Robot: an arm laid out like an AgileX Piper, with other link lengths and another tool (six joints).
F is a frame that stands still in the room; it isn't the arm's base.
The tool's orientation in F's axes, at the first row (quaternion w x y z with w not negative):
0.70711 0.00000 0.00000 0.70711
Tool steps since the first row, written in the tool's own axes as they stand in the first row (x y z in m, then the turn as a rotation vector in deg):
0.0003 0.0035 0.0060 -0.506 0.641 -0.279
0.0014 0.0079 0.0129 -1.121 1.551 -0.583
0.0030 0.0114 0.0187 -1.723 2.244 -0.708
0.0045 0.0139 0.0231 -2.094 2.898 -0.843
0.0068 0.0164 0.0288 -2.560 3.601 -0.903
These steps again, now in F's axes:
-0.0035 0.0003 0.0060 -0.641 -0.506 -0.279
-0.0079 0.0014 0.0129 -1.551 -1.121 -0.583
-0.0114 0.0030 0.0187 -2.244 -1.723 -0.708
-0.0139 0.0045 0.0231 -2.898 -2.094 -0.843
-0.0164 0.0068 0.0288 -3.601 -2.560 -0.903

